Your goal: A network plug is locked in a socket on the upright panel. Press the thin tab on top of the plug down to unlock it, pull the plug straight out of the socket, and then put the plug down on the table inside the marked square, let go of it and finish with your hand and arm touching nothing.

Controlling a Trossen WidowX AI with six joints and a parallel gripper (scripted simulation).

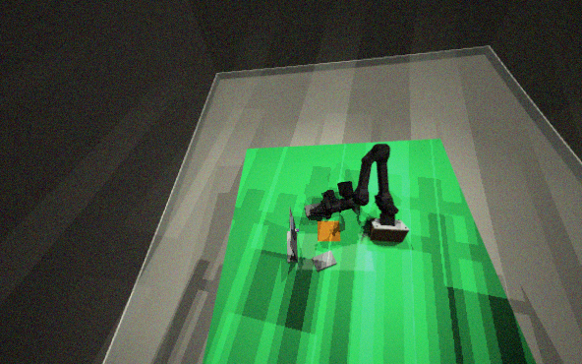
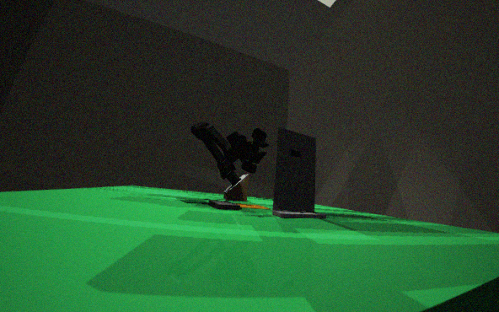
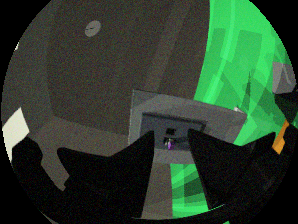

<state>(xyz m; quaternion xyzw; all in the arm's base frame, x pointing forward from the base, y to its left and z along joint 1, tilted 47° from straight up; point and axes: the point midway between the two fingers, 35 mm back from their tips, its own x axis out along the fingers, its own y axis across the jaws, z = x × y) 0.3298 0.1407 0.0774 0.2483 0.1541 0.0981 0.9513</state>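
My gripper tip is now 60 mm short of the pale network plug, 90 mm to the right of it and 30 mm above it. From my gripper tip the other things lie so: grey upright panel (80 mm ahead, 90 mm to the left, 100 mm below); then dark green block (70 mm behind, 230 mm to the right, 220 mm below); then orange marked square (90 mm behind, 20 mm to the right, 230 mm below).
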